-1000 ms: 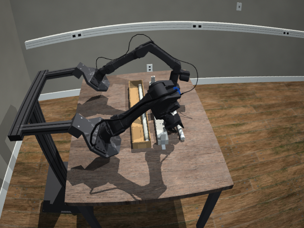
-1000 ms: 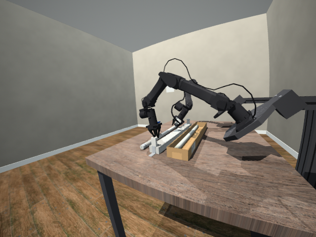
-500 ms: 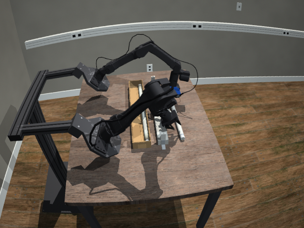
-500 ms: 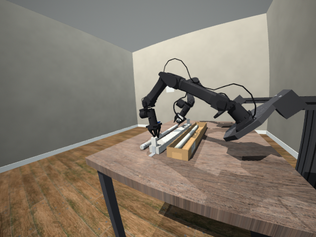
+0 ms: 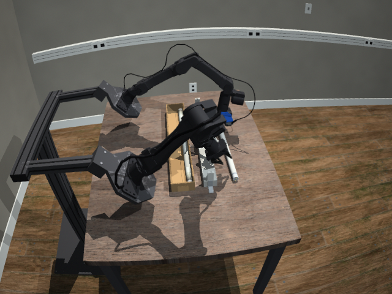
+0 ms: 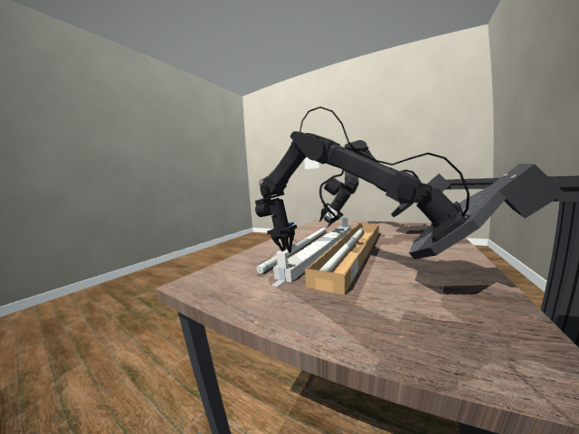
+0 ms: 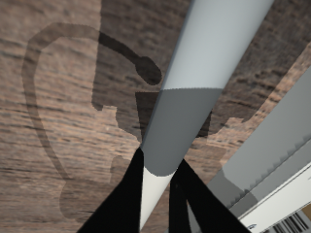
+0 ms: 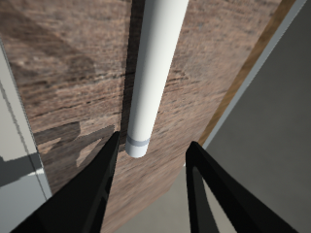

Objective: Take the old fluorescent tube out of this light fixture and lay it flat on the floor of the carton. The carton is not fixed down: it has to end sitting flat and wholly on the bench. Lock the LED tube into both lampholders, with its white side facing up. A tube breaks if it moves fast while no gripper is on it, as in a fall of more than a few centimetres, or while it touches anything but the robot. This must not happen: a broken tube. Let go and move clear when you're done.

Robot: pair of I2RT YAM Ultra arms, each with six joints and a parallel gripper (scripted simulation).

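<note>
The LED tube lies 50 mm ahead of my right hand, 210 mm to the left of it and 50 mm below it. Also, from my right hand: old fluorescent tube 150 mm behind, 240 mm to the left, 50 mm below; then light fixture 50 mm behind, 230 mm to the left, 10 mm below; then carton 180 mm behind, 240 mm to the left, 40 mm below.
My left gripper is now 120 mm to the left of the LED tube, 10 mm past it and 10 mm above it. From my left hand the other things lie so: old fluorescent tube: 210 mm behind, 100 mm to the right; light fixture: 120 mm behind, 110 mm to the right, 30 mm above; carton: 240 mm behind, 90 mm to the right, 10 mm above.
</note>
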